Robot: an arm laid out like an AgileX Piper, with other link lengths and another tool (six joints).
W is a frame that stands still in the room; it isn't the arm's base.
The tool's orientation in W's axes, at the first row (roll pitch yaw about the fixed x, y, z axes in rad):
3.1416 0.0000 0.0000
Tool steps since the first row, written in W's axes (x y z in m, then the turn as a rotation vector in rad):
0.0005 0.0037 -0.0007 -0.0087 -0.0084 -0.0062
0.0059 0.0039 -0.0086 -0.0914 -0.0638 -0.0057
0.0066 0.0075 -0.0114 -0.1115 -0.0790 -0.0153
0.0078 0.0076 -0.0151 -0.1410 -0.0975 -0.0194
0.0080 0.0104 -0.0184 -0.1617 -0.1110 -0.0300
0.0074 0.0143 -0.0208 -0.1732 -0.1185 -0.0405
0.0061 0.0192 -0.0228 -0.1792 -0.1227 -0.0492
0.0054 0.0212 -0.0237 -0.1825 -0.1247 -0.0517
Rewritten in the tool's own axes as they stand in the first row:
0.0005 -0.0037 0.0007 -0.0087 0.0084 0.0062
0.0059 -0.0039 0.0086 -0.0914 0.0638 0.0057
0.0066 -0.0075 0.0114 -0.1115 0.0790 0.0153
0.0078 -0.0076 0.0151 -0.1410 0.0975 0.0194
0.0080 -0.0104 0.0184 -0.1617 0.1110 0.0300
0.0074 -0.0143 0.0208 -0.1732 0.1185 0.0405
0.0061 -0.0192 0.0228 -0.1792 0.1227 0.0492
0.0054 -0.0212 0.0237 -0.1825 0.1247 0.0517

